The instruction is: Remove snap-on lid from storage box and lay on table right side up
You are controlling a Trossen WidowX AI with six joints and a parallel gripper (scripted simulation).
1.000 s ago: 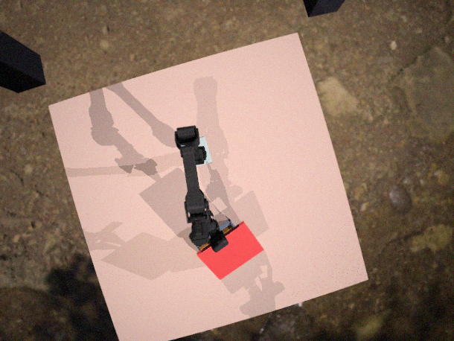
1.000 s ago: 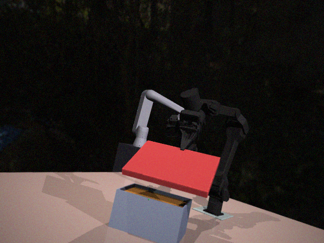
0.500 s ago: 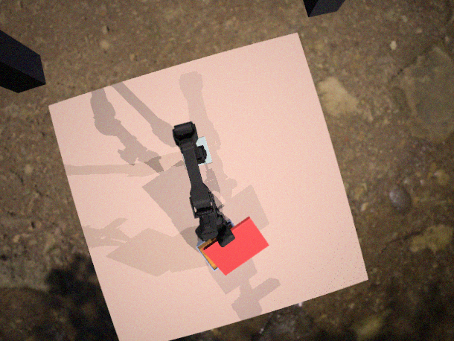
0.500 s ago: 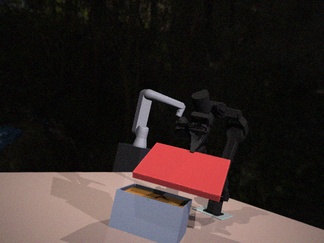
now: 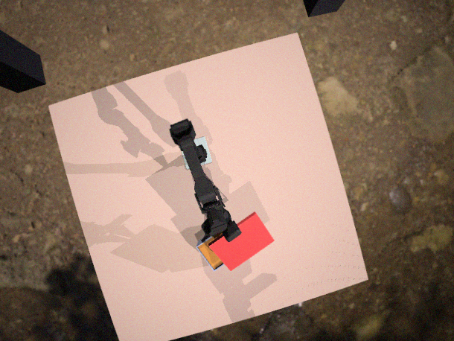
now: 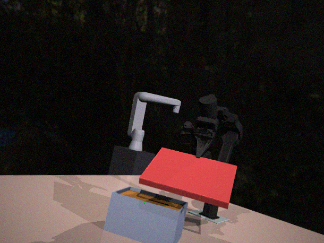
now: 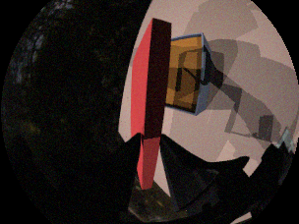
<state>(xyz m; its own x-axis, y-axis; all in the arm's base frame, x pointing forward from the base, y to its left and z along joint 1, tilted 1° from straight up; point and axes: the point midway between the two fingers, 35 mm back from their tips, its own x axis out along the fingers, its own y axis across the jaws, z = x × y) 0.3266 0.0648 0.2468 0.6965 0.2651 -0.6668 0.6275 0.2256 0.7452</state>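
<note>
Now: gripper tip 7 cm short of the red lid, 2 cm to the right of it and 3 cm above it. The rest, counted from my gripper tip: storage box (9 cm ahead, 7 cm to the right, 18 cm below).
</note>
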